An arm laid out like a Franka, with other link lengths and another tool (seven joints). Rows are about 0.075 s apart.
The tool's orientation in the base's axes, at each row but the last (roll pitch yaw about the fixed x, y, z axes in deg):
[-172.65, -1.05, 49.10]
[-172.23, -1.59, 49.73]
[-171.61, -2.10, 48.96]
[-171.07, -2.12, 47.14]
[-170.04, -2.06, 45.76]
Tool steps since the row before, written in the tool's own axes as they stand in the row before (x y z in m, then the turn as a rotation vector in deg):
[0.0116, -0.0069, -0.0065, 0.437, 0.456, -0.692]
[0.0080, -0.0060, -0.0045, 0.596, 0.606, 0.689]
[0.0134, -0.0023, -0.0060, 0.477, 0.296, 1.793]
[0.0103, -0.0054, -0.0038, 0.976, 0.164, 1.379]
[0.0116, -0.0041, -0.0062, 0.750, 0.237, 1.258]
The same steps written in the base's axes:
[0.0030, 0.0126, 0.0075, 0.687, -0.033, 0.636]
[0.0010, 0.0094, 0.0055, 0.786, 0.143, -0.748]
[0.0076, 0.0108, 0.0068, 0.380, 0.389, -1.798]
[0.0034, 0.0106, 0.0050, 0.660, 0.788, -1.351]
[0.0058, 0.0102, 0.0072, 0.566, 0.559, -1.252]

